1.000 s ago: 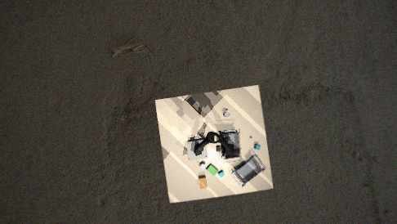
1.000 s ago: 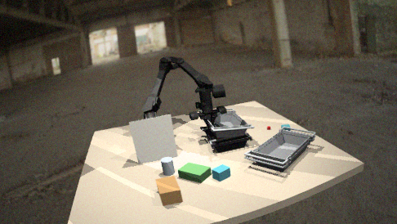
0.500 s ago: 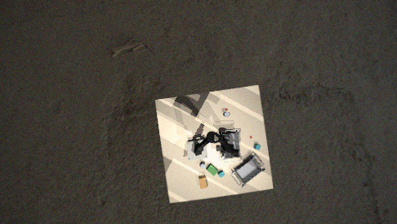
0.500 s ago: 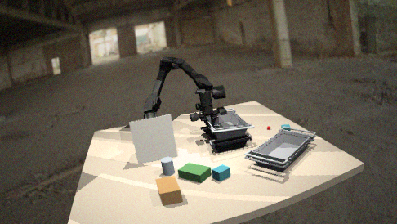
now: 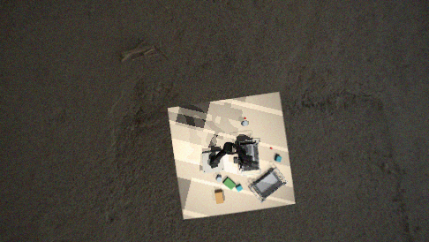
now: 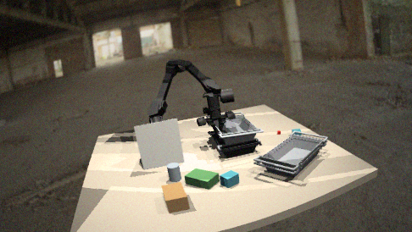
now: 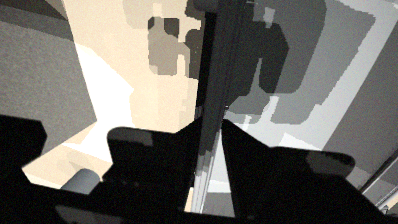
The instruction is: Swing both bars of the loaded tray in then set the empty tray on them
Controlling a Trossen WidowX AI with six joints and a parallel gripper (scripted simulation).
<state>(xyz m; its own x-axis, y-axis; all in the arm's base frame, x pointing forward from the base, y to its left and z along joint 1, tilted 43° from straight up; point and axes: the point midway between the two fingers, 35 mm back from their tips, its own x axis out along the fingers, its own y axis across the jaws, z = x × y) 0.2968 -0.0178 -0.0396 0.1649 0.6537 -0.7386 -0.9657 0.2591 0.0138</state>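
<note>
Right now my gripper tip is 80 mm short of the light grey tray, 30 mm below it and 20 mm to the left of it. Also, from my gripper tip: small red cube 360 mm ahead, 80 mm below, 30 mm to the right; green block 270 mm to the right, 210 mm behind, 70 mm below; orange block 370 mm to the right, 360 mm behind, 60 mm below.
</note>
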